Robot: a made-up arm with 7 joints.
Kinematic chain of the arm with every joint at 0, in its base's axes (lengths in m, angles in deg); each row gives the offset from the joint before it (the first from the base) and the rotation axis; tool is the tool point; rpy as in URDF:
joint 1: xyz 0 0 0.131 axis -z
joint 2: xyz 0 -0.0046 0.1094 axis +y
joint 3: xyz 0 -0.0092 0.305 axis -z
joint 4: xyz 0 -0.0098 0.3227 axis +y
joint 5: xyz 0 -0.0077 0.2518 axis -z
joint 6: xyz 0 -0.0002 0.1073 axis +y
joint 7: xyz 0 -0.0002 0.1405 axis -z
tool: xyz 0 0 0 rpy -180 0 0
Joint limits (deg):
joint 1: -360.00..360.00
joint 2: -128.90..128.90
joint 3: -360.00..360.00
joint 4: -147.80..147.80
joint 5: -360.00..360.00
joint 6: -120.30..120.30
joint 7: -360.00..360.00
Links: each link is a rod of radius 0.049 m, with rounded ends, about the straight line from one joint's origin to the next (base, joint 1, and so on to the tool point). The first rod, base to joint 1, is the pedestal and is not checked.
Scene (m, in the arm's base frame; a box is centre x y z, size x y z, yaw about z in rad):
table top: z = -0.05
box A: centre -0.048 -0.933 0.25 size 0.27 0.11 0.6 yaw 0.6
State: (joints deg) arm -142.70 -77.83 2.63 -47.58 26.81 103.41 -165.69
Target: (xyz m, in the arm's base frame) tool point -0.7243 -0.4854 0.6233
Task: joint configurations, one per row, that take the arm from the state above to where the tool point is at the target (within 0.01 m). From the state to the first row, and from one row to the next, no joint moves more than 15 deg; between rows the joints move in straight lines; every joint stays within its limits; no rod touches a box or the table.
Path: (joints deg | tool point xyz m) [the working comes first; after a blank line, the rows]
Joints at the target: -36.74 -54.06 28.38 -56.05 11.01 98.49 -165.69
Straight joint move there: touches box A.

1: -137.62 -67.25 1.95 -44.07 25.14 89.70 -161.73 | 0.7680 -0.5845 0.4683
2: -132.55 -56.66 1.27 -40.56 23.48 76.00 -157.77 | 0.6902 -0.6301 0.6586
3: -127.47 -46.08 0.60 -37.05 21.81 62.29 -153.81 | 0.5837 -0.6364 0.8406
4: -122.39 -35.49 -0.08 -33.54 20.14 48.58 -149.85 | 0.4599 -0.5977 1.0055
5: -117.32 -24.91 -0.76 -30.02 18.48 34.87 -145.89 | 0.3320 -0.5133 1.1448
6: -112.24 -14.33 -1.44 -26.51 16.81 21.17 -141.93 | 0.2129 -0.3865 1.2513
7: -99.66 -20.95 3.53 -31.43 15.84 34.05 -145.89 | 0.1346 -0.5420 1.1760
8: -87.07 -27.57 8.50 -36.36 14.88 46.94 -149.85 | -0.0043 -0.6603 1.0838
9: -74.49 -34.19 13.47 -41.28 13.91 59.83 -153.81 | -0.1852 -0.7205 0.9783
10: -61.91 -40.82 18.44 -46.20 12.95 72.72 -157.77 | -0.3834 -0.7107 0.8635
11: -49.33 -47.44 23.41 -51.12 11.98 85.60 -161.73 | -0.5716 -0.6294 0.7438
12: -36.74 -54.06 28.38 -56.05 11.01 98.49 -165.69 | -0.7243 -0.4854 0.6233

